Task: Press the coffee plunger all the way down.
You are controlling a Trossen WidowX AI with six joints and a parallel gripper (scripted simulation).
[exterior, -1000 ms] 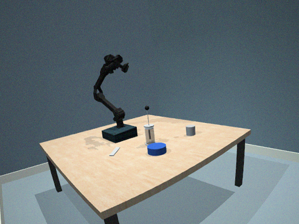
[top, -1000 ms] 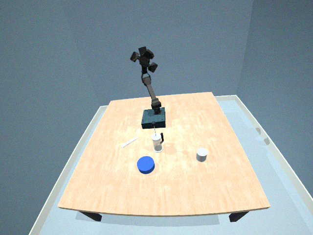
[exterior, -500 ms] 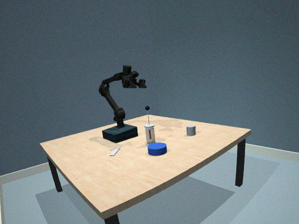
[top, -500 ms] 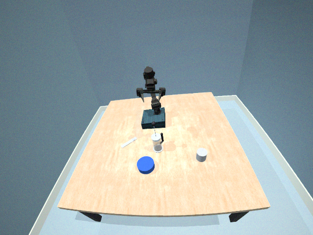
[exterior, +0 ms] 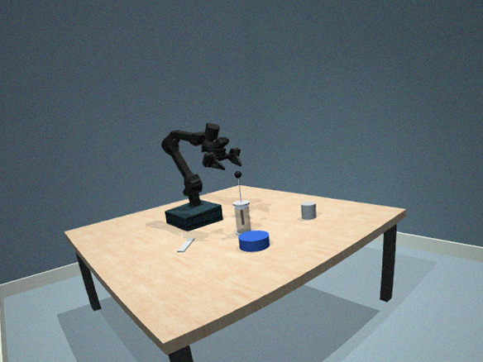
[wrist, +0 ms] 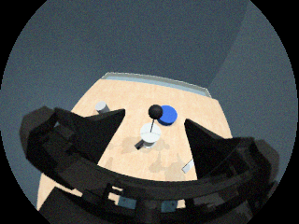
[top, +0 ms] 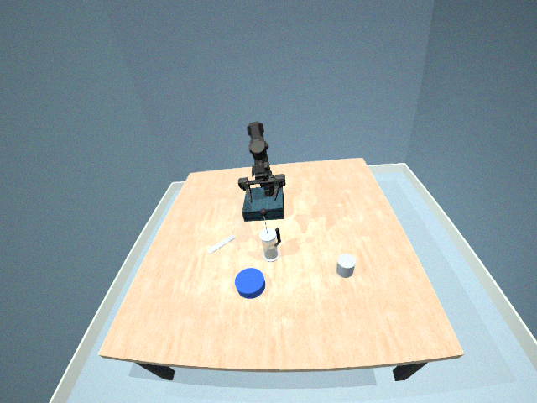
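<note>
Now: the glass coffee press 160 mm below my gripper tip, 10 mm to the left of it and 10 mm ahead of it. From my gripper tip the other things lie so: blue flat disc (270 mm below, 200 mm ahead, 40 mm to the right); grey cylinder (330 mm to the left, 250 mm below, 70 mm ahead).
</note>
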